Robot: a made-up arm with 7 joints. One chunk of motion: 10 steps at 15 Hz.
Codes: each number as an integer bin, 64 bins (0 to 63) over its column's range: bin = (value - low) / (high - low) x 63, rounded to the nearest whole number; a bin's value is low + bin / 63 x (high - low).
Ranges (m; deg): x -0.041..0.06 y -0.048..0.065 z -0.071..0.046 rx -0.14..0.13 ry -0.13..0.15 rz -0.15..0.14
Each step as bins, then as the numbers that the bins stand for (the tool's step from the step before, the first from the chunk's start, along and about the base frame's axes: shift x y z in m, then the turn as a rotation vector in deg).
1 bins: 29 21 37 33 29 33
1 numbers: 0.00549 -0.01033 -0.00229 0.001 -0.001 0.002
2 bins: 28 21 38 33 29 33
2 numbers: 0.00389 -0.01033 -0.00043 0.001 -0.001 0.002
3 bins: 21 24 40 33 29 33
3 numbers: -0.00733 -0.00495 0.00329 0.001 -0.001 0.002
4 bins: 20 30 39 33 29 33
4 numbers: -0.00894 0.00581 0.00143 0.001 -0.001 0.002
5 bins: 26 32 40 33 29 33
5 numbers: 0.00068 0.00940 0.00329 0.001 -0.001 0.002
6 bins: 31 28 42 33 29 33
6 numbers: 0.00870 0.00222 0.00700 0.001 -0.001 0.002
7 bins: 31 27 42 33 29 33
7 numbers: 0.00870 0.00043 0.00700 0.001 -0.001 0.002
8 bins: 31 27 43 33 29 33
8 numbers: 0.00870 0.00043 0.00886 0.001 -0.001 0.002
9 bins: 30 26 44 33 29 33
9 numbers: 0.00710 -0.00137 0.01071 0.001 -0.001 0.002
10 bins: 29 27 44 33 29 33
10 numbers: 0.00549 0.00043 0.01071 0.001 -0.001 0.002
